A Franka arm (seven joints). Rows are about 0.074 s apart.
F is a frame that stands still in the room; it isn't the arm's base.
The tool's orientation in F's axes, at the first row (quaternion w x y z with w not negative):
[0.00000 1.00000 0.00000 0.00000]
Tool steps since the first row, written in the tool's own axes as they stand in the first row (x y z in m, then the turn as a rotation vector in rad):
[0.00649 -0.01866 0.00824 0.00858 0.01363 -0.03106]
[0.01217 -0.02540 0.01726 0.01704 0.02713 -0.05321]
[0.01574 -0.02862 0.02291 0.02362 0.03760 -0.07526]
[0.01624 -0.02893 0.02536 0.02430 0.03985 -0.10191]
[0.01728 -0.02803 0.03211 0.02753 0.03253 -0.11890]
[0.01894 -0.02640 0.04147 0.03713 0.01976 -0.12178]
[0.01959 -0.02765 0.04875 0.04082 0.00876 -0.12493]
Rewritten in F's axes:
[0.00649 0.01866 -0.00824 0.00858 -0.01363 0.03106]
[0.01217 0.02540 -0.01726 0.01704 -0.02713 0.05321]
[0.01574 0.02862 -0.02291 0.02362 -0.03760 0.07526]
[0.01624 0.02893 -0.02536 0.02430 -0.03985 0.10191]
[0.01728 0.02803 -0.03211 0.02753 -0.03253 0.11890]
[0.01894 0.02640 -0.04147 0.03713 -0.01976 0.12178]
[0.01959 0.02765 -0.04875 0.04082 -0.00876 0.12493]

